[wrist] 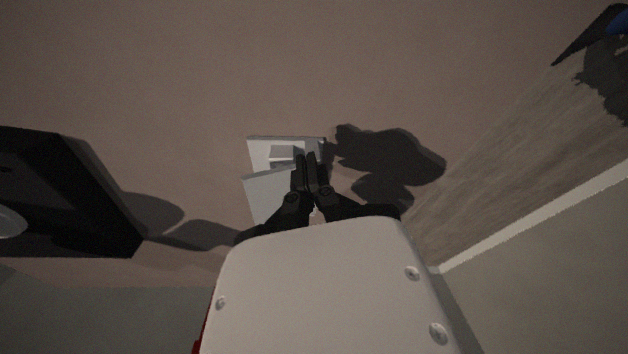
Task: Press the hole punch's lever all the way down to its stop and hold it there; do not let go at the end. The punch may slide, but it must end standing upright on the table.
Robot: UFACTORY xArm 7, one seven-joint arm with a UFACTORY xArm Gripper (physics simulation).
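Places are measured from the arm's base along level axes (x right, y ahead, z up), in centimetres.
Where they show: gripper, between the fingertips: [309,165].
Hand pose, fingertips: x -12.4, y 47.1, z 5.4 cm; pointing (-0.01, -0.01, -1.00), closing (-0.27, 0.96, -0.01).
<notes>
After its pixels a point has its place.
The light grey hole punch [258,156] @(x -6.7, y 40.3, z -3.4 cm) stands on the brown table near the centre of the wrist view. Its base shows with a small raised block on it. The flat lever plate [267,194] @(x -5.8, y 42.3, z 3.1 cm) is in front of the base, tilted relative to it, and its right and lower parts are hidden behind the fingers and the gripper's housing. My gripper [309,165] @(x -12.4, y 47.1, z 5.4 cm) is shut and empty. Its black fingertips overlap the right part of the punch, beside the raised block. Whether they touch the lever cannot be told from this view.
A large black box-like object [95,195] @(x 1.0, y 13.9, z -3.1 cm) with a pale round part [10,222] @(x 2.0, y 5.4, z 0.9 cm) is at the left. A dark and blue object [618,24] shows at the top right corner. Dark shadows fall right of the punch. A pale strip [540,220] runs along the lower right.
</notes>
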